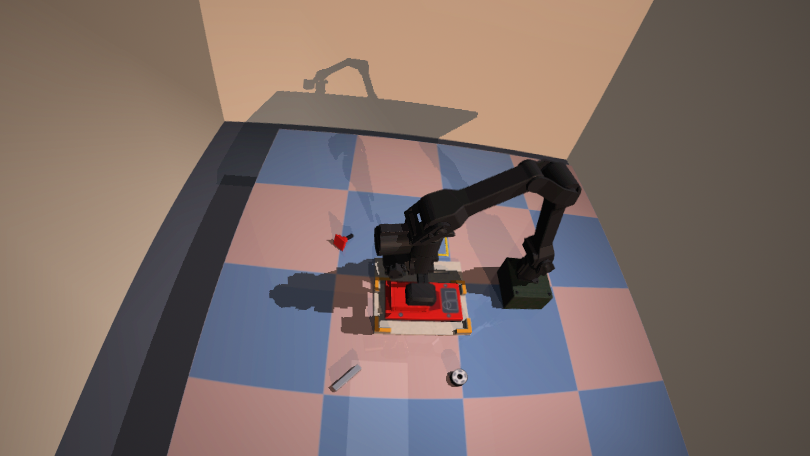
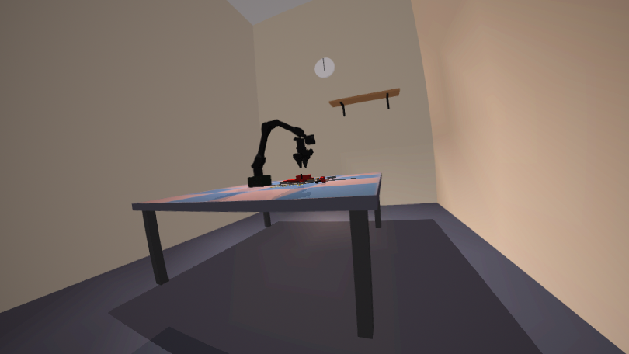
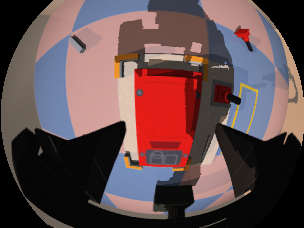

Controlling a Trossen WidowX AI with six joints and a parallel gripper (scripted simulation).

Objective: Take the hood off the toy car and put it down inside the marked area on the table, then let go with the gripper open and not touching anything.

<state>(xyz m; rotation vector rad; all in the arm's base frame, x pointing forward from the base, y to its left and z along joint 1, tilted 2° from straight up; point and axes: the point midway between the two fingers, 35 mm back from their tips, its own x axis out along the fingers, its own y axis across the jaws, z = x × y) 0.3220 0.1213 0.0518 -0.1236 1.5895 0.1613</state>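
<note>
Now: gripper tip 6 cm above the red hood. Also, from my gripper tip: wheel 18 cm to the left, 15 cm behind, 9 cm below.
</note>
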